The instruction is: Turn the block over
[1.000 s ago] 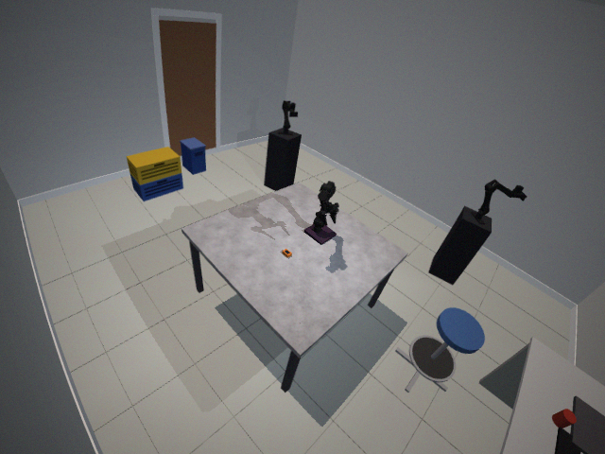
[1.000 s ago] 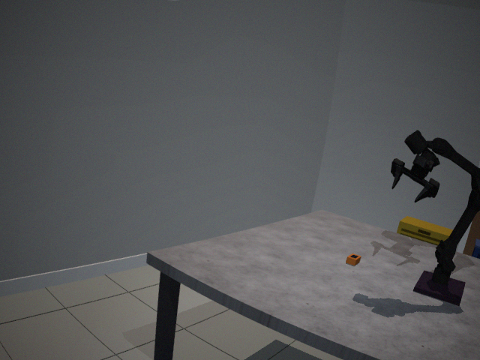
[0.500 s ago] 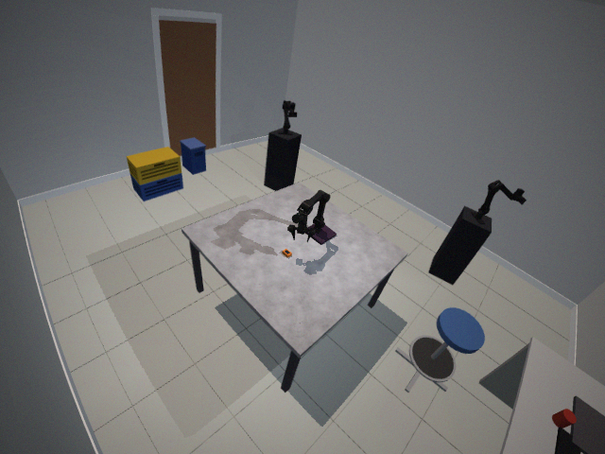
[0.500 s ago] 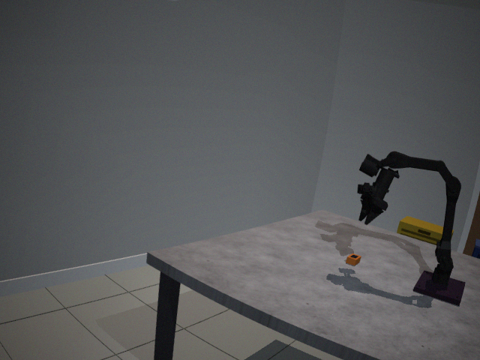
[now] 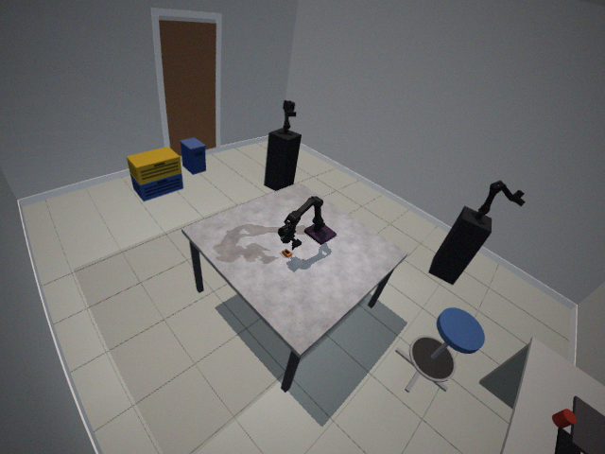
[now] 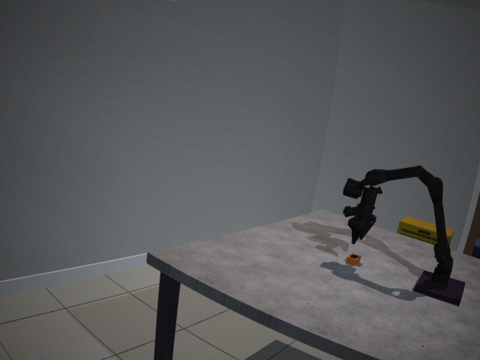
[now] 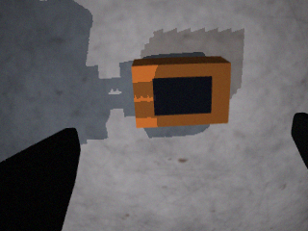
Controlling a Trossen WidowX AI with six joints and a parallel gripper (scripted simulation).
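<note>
The orange block lies 10 mm behind my gripper tip and 70 mm below it.
</note>
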